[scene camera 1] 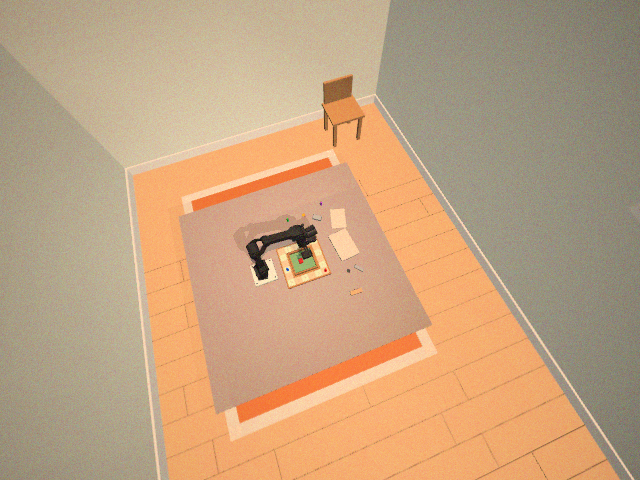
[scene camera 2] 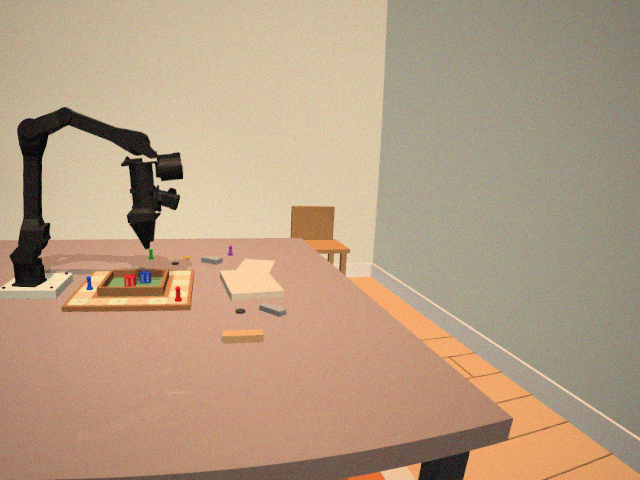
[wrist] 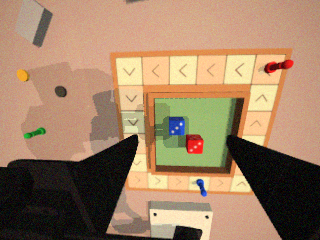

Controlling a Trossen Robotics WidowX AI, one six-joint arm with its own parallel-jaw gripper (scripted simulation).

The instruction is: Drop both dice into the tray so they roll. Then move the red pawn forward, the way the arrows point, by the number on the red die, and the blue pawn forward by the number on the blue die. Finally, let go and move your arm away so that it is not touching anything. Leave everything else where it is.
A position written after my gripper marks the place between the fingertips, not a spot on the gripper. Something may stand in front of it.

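Note:
So my gripper [scene camera 2: 149,245] is open with nothing in it, and you'd find it in the wrist view [wrist: 181,138] too. There's also a green tray [wrist: 211,118] here.

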